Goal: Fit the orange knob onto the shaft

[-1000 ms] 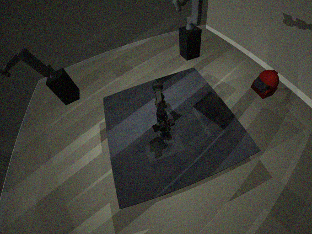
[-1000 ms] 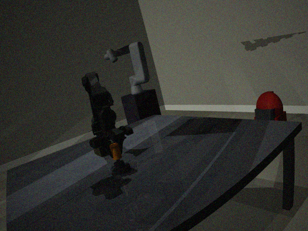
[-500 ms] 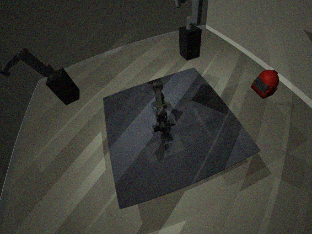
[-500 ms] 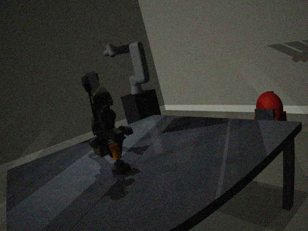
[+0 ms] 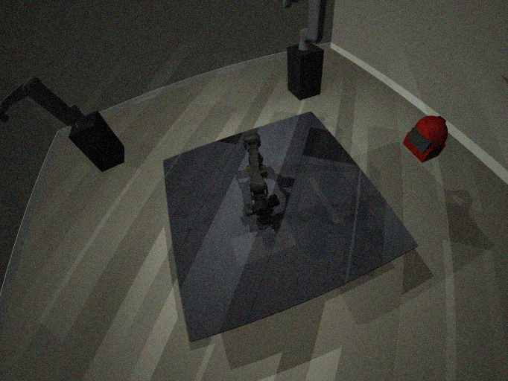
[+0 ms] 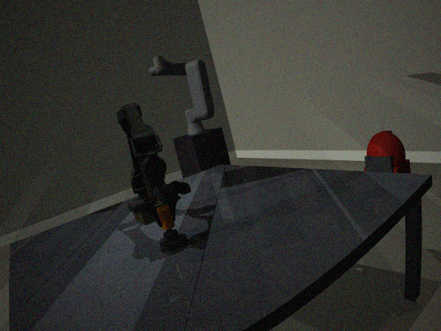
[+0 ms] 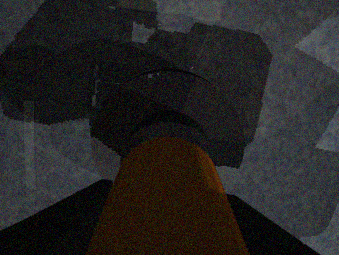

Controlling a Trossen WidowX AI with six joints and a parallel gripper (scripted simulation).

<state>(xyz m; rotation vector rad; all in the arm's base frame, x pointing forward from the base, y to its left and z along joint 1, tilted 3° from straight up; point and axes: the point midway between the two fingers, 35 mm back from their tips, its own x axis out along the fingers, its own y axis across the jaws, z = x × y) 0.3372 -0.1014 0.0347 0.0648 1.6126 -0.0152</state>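
The pedestal is 40 mm below my gripper tip. Also, from my gripper tip: orange knob (20 mm above).
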